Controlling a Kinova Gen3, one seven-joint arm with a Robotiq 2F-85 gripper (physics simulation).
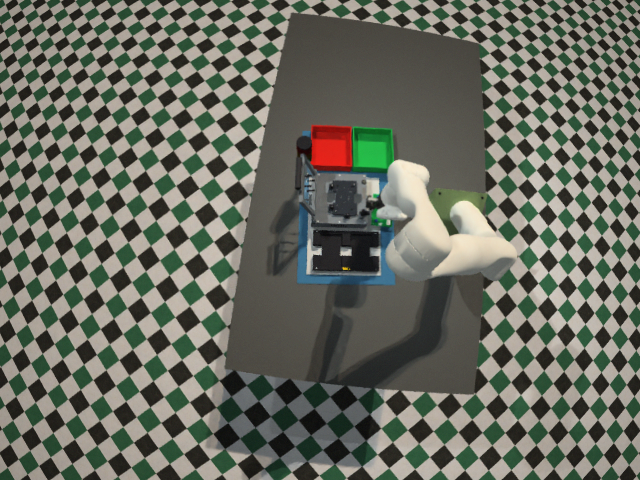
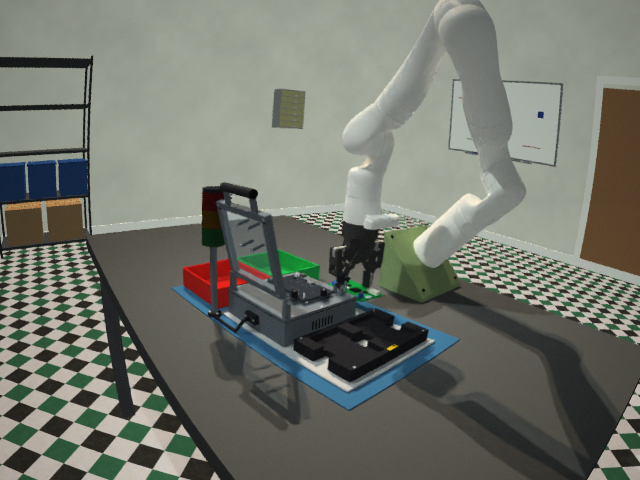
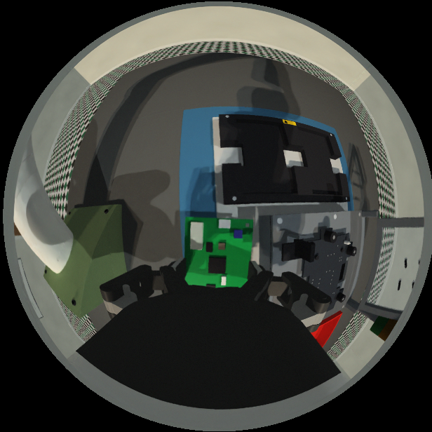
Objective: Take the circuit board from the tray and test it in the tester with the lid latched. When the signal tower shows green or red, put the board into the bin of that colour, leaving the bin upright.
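Frame: origin at the arm's base, x ahead, y left, z up, level; millimetres.
Where they show: gripper, between the fingertips: (image 2: 353, 290); arm's base, origin of its link: (image 1: 462, 213) (image 2: 426, 252).
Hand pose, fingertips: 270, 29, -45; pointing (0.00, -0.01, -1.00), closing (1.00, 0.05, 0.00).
Observation:
Things, the pixels of their top centre, and the offset from my fingertips, as dx, dy, dz. "spot": a spot on its surface instead. Level surfaces: height alone.
- green circuit board, centre of its top: (image 2: 354, 286) (image 1: 383, 209) +0, +1, +11
- tester, a spot on its surface: (image 2: 263, 317) spot: +237, +33, +1
- signal tower, a spot on its surface: (image 2: 212, 219) spot: +293, -71, +163
- black tray, a spot on its surface: (image 2: 351, 356) (image 1: 327, 257) spot: +159, +188, -22
- red bin, centre of its top: (image 2: 225, 272) (image 1: 331, 145) +209, -203, +7
- green bin, centre of its top: (image 2: 276, 261) (image 1: 373, 147) +60, -225, +7
- blue mat, height of its surface: dz -38
My gripper (image 2: 353, 287) (image 3: 216, 268) is shut on the green circuit board (image 1: 381, 219) (image 2: 366, 292) (image 3: 202, 265), one finger at each side edge. The board is roughly level and low beside the tester (image 1: 323, 209) (image 2: 263, 317) (image 3: 278, 235), on the robot's side; whether it touches anything is hidden. The tester's lid (image 2: 273, 253) stands open. The signal tower (image 1: 303, 143) (image 2: 212, 219) shows no bright lamp. The black tray (image 1: 328, 259) (image 2: 351, 356) (image 3: 255, 175) holds no board. The red bin (image 1: 331, 148) (image 2: 199, 284) and green bin (image 1: 372, 148) (image 2: 289, 264) stand upright.
The blue mat (image 1: 346, 280) (image 2: 348, 400) (image 3: 192, 145) lies under the equipment. The green robot base (image 1: 444, 206) (image 2: 408, 268) (image 3: 95, 245) stands near the gripper on the side away from the tester. The dark latch (image 3: 302, 250) is at the tester's near side.

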